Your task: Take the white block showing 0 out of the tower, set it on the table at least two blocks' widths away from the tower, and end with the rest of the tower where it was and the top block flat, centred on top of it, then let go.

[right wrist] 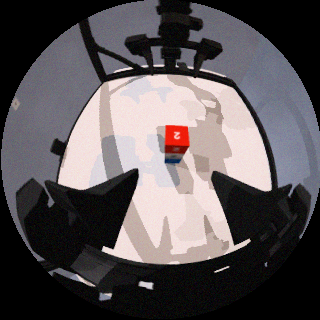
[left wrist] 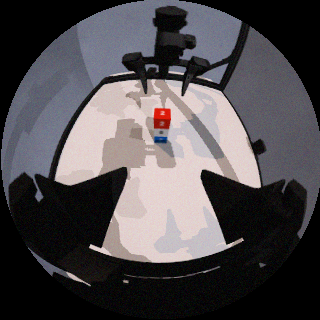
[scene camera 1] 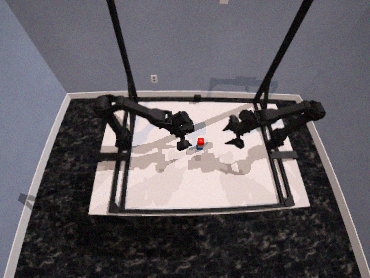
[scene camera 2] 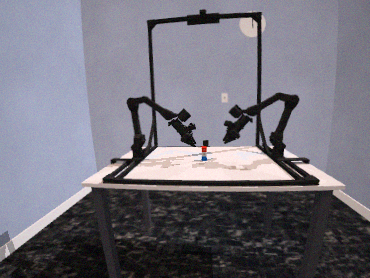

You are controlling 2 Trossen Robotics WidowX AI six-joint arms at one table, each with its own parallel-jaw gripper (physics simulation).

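Places are measured from the left arm's base along level axes (x ahead, y left, z up), in millimetres.
Pixels of known places: left gripper, fingertip midpoint: [right wrist: 173, 74] [left wrist: 164, 172] [scene camera 1: 223, 137] [scene camera 2: 223, 142]; right gripper, fingertip midpoint: [right wrist: 176, 173] [left wrist: 163, 93] [scene camera 1: 191, 139] [scene camera 2: 195, 145]; left arm's base at its link origin: [right wrist: 169, 68] [scene camera 1: 272, 144] [scene camera 2: 277, 156]; right arm's base at its link origin: [left wrist: 162, 74] [scene camera 1: 124, 145] [scene camera 2: 138, 156].
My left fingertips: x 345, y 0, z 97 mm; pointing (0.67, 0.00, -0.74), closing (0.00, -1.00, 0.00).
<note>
For each thing: its top centre in the pictures, then the offset to it from my left fingertips. "spot": a spot on its surface instead. Level surfaces: height alone.
- red block at its top centre: [right wrist: 176, 134] [left wrist: 161, 112] [scene camera 1: 201, 140] [scene camera 2: 204, 147] dx +123, dy +3, dz -30 mm
- white block at its top centre: [right wrist: 174, 143] [left wrist: 161, 122] [scene camera 2: 204, 151] dx +123, dy +3, dz -59 mm
- blue block at its top centre: [right wrist: 172, 150] [left wrist: 160, 130] [scene camera 2: 204, 155] dx +123, dy +3, dz -87 mm
- white table at its surface level: dz -116 mm
- black frame at a spot on its surface: [scene camera 2: 210, 182] spot: dx +94, dy +379, dz -99 mm
A tower of three blocks stands upright on the table: a red block [scene camera 1: 200, 141] [scene camera 2: 204, 149] [left wrist: 162, 118] [right wrist: 176, 136] marked 2 on top, the white block [scene camera 2: 204, 155] [left wrist: 161, 132] [right wrist: 173, 156] in the middle, and a blue block [scene camera 1: 199, 147] [scene camera 2: 204, 159] [left wrist: 160, 139] [right wrist: 173, 161] at the bottom. The white block's digit is too small to read. My right gripper [scene camera 1: 191, 138] [scene camera 2: 194, 144] [right wrist: 176, 173] is open and empty, tilted down, above and left of the tower in the scene views. My left gripper [scene camera 1: 227, 135] [scene camera 2: 225, 141] [left wrist: 164, 172] is open and empty, raised to the right of the tower.
The white table [scene camera 1: 165, 192] [scene camera 2: 165, 172] carries a black frame [scene camera 1: 200, 209] [scene camera 2: 210, 182] along its edges, with tall posts at the far side. Arm shadows lie across the table around the tower.
</note>
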